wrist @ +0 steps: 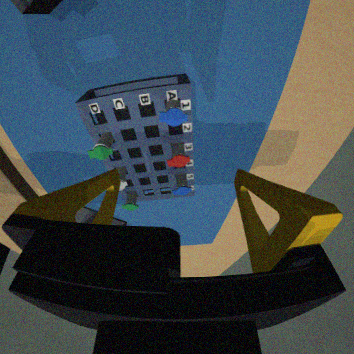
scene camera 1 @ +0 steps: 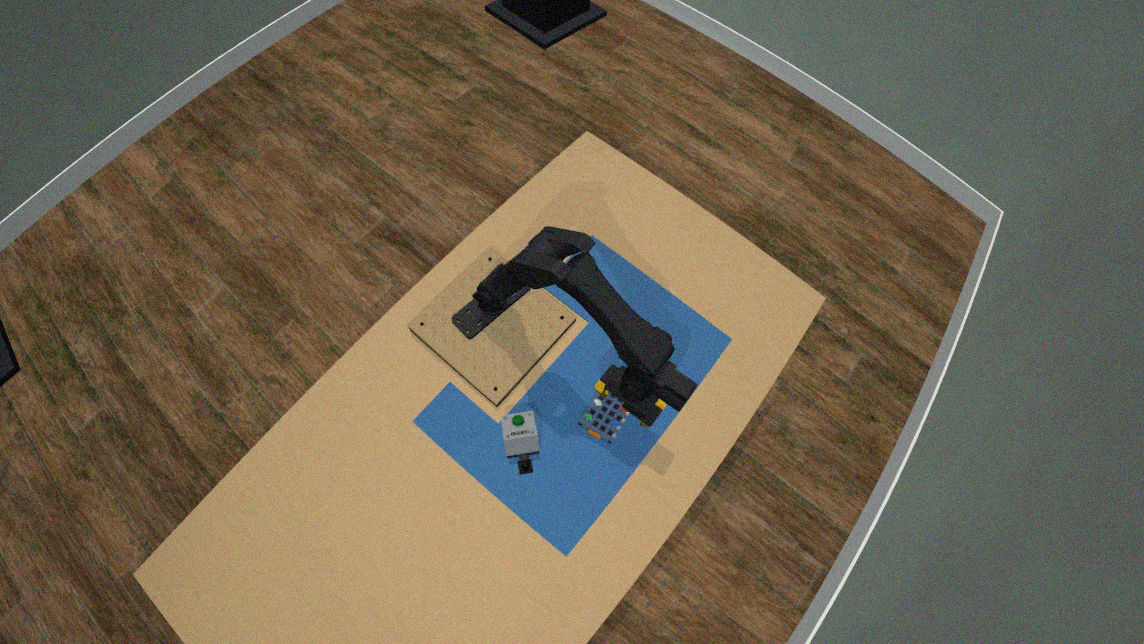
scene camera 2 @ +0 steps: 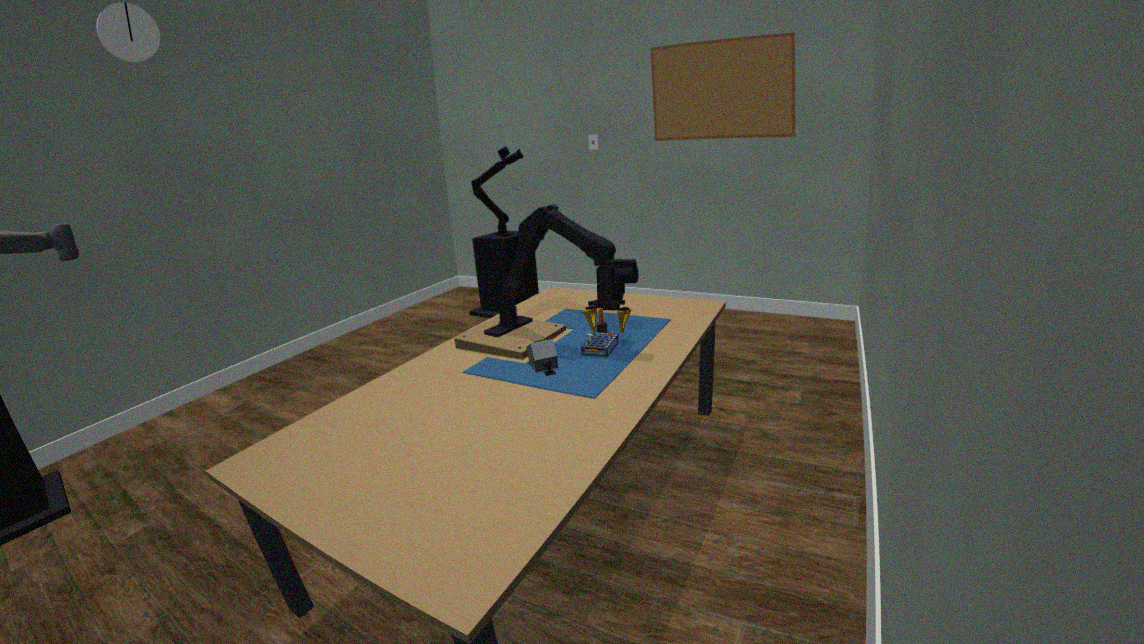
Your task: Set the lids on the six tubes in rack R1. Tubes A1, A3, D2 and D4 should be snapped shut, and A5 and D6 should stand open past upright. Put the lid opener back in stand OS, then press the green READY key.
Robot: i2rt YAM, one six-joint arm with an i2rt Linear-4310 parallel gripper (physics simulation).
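Seen in the pictures: gripper, fingertip midpoint: [wrist: 176, 175] [scene camera 1: 623, 410] [scene camera 2: 607, 332]; arm's base, link origin: [scene camera 1: 491, 303] [scene camera 2: 508, 327].
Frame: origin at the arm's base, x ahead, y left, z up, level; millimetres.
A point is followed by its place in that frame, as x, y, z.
Note:
Rack R1 [scene camera 1: 584, 426] @[357, -48, -19] [scene camera 2: 599, 349] @[397, -32, -7] [wrist: 137, 120] @[362, 57, 3] stands on the blue mat, holding several capped tubes. In the wrist view, column A has blue [wrist: 173, 117] @[388, 71, 21], red [wrist: 178, 161] @[396, 33, 21] and blue [wrist: 182, 191] @[406, -5, 21] lids at A1, A3 and A5. Column D has green [wrist: 100, 152] @[336, 40, 23], white [wrist: 122, 185] @[349, 2, 22] and green [wrist: 130, 206] @[353, -34, 21] lids at D2, D4 and D6. I cannot tell their lid angles. My gripper [scene camera 1: 630, 396] @[395, 27, 30] [scene camera 2: 608, 332] @[395, 27, 30] [wrist: 176, 175] @[395, 27, 30] is wide open and empty above the rack. The orange opener [scene camera 2: 600, 316] @[296, 149, 31] stands upright behind the rack, over a black stand [scene camera 2: 602, 328] @[305, 144, -10]. The green READY key [scene camera 1: 518, 420] @[256, -152, 44] tops a grey box.
The grey box [scene camera 1: 521, 444] @[296, -182, 37] [scene camera 2: 543, 355] @[302, -192, 19] is left of the rack on the blue mat [scene camera 1: 564, 512] @[459, -213, -27], with a small black block [scene camera 1: 525, 465] @[330, -204, -1] beside it. My arm's wooden base board [scene camera 1: 448, 332] @[-14, -123, 4] [scene camera 2: 488, 345] @[56, -169, 1] lies behind the box. In the wrist view, a black object [wrist: 40, 5] @[295, 137, -8] shows at the top left.

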